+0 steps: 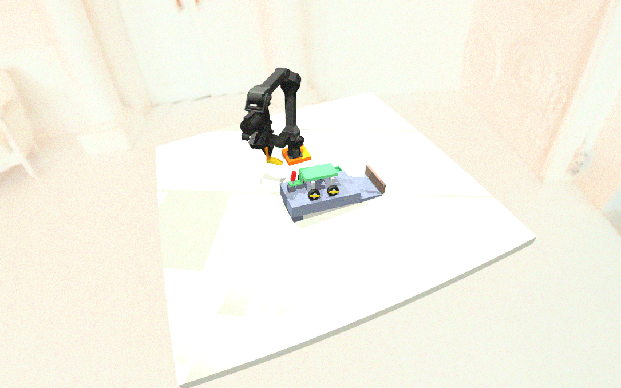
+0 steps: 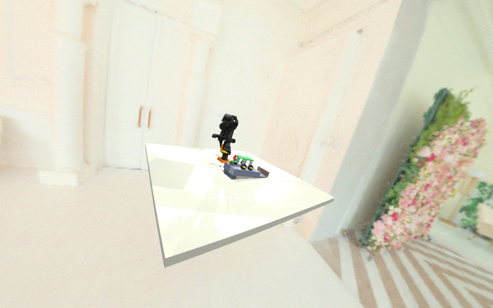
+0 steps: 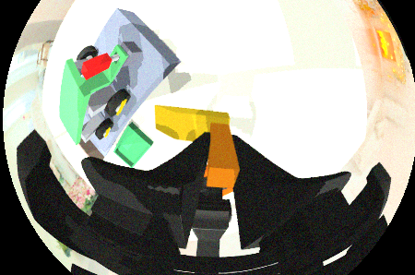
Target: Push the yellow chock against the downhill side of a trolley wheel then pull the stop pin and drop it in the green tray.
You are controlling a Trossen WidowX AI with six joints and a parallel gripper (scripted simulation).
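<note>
My gripper tip is 2 cm to the right of the yellow chock, 1 cm short of it and 1 cm above it. The rest, counted from my gripper tip: red-headed stop pin (13 cm ahead, 6 cm to the left, 5 cm below); grey-blue ramp (16 cm to the left, 14 cm ahead, 13 cm below); trolley (16 cm to the left, 14 cm ahead, 6 cm below).
</note>
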